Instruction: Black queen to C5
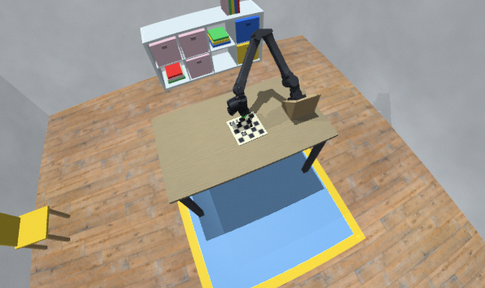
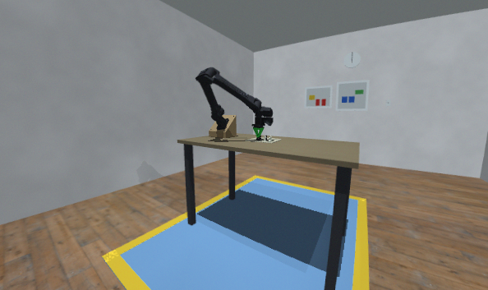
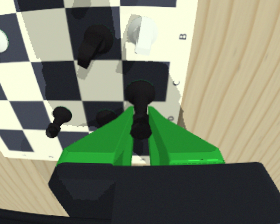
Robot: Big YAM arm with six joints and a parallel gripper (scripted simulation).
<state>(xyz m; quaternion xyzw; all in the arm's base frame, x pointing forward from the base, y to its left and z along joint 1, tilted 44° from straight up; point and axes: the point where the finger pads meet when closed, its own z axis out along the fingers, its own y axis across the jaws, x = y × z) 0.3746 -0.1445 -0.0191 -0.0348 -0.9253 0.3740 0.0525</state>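
Right now my hand is 6 cm short of the white piece and 2 cm above it. The rest, counted from my hand: chessboard 2 cm ahead, 7 cm to the left, 4 cm below; then black pawn 2 cm behind, 8 cm to the left, 2 cm below.
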